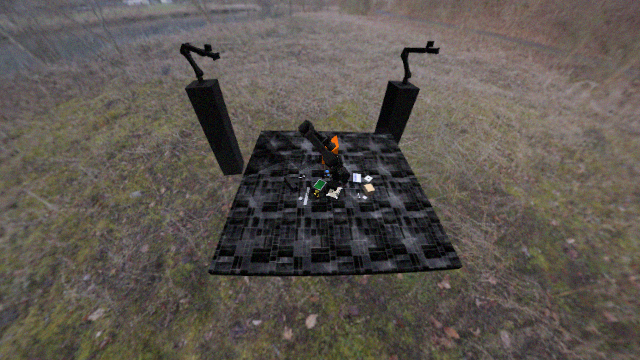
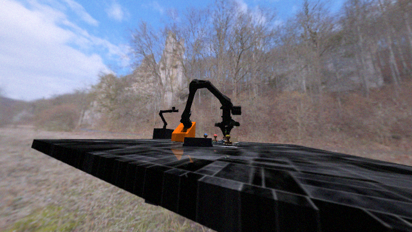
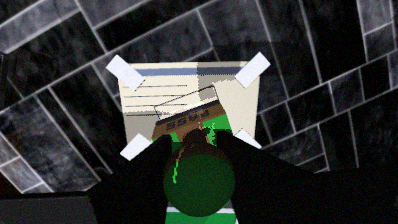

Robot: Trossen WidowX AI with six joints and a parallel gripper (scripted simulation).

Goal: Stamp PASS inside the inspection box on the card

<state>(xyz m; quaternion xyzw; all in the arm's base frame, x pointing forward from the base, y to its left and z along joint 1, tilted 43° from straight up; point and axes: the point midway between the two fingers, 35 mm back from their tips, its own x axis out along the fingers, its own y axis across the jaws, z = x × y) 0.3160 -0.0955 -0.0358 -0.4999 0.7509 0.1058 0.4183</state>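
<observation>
The cream card lies 5 cm below my gripper tip. From my gripper tip the other things lie so: green stamp: right at my gripper tip; yellow stamp: 3 cm ahead, 13 cm to the right, 3 cm below; green ink pad: 6 cm behind, 9 cm to the right, 5 cm below.
</observation>
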